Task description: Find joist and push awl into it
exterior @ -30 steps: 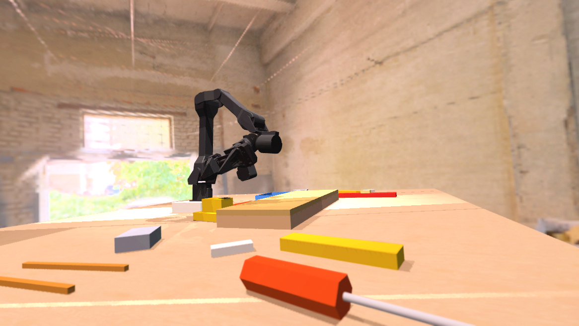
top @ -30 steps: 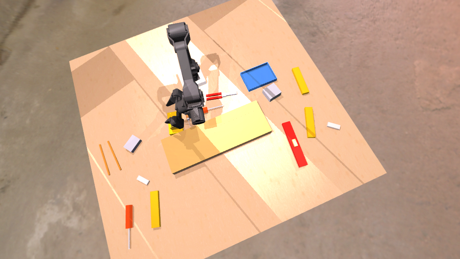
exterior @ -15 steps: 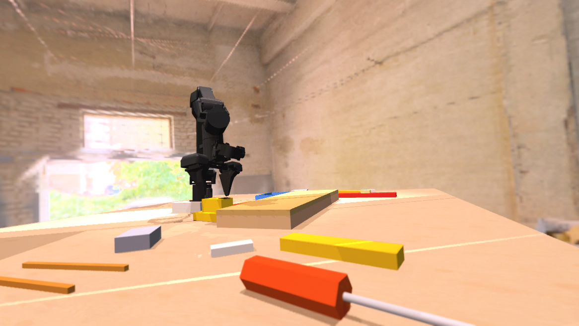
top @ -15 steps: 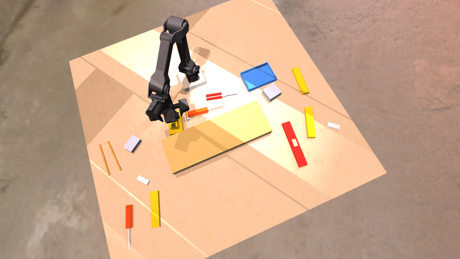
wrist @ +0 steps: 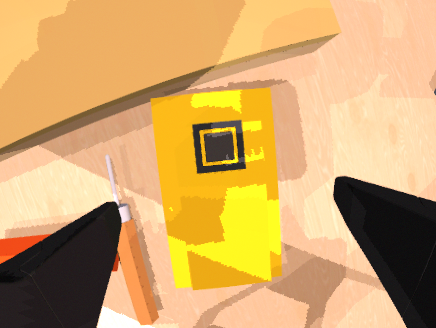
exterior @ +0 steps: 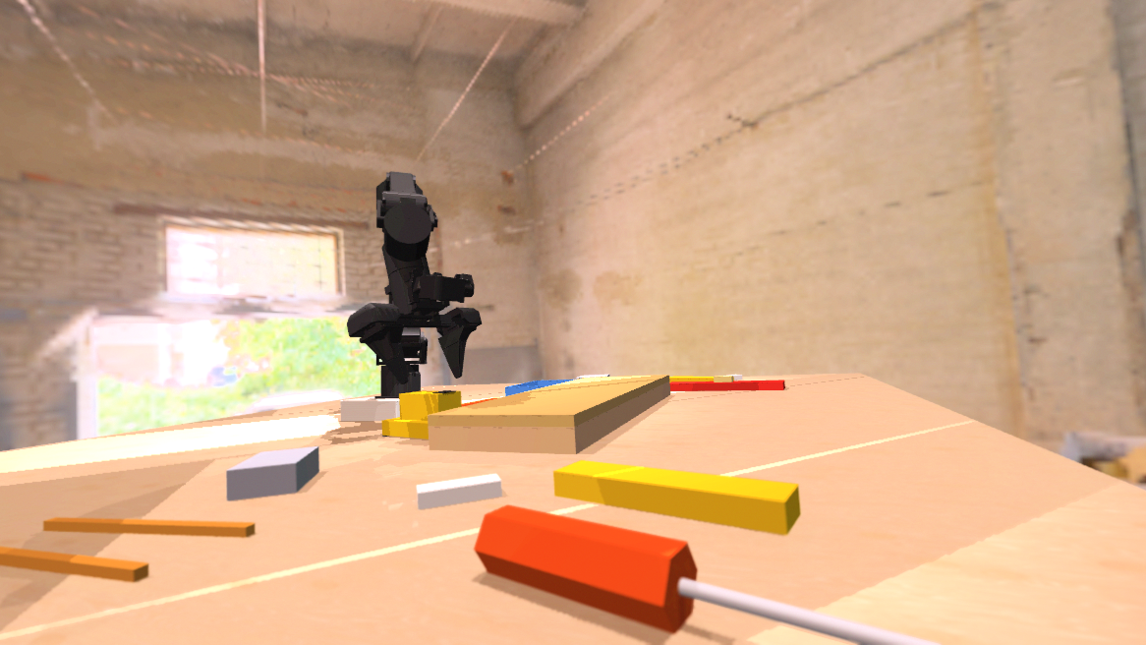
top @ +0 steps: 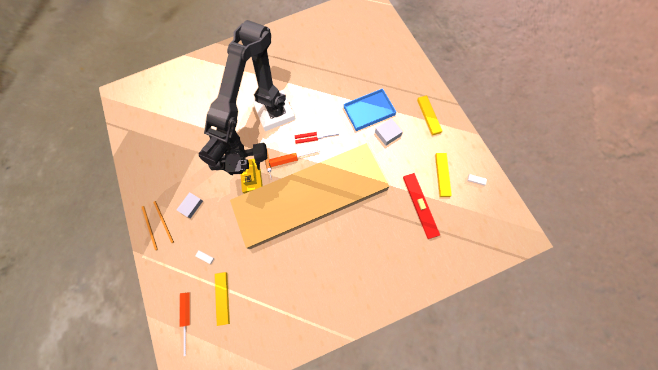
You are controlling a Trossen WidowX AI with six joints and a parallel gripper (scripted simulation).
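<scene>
Right now the stud finder is 10 mm ahead of my gripper tip and 30 mm below it. Also, from my gripper tip: red level 340 mm ahead, 500 mm to the left, 60 mm below; awl 10 mm behind, 70 mm to the left, 70 mm below; blue tray 70 mm behind, 510 mm to the left, 60 mm below.
</scene>
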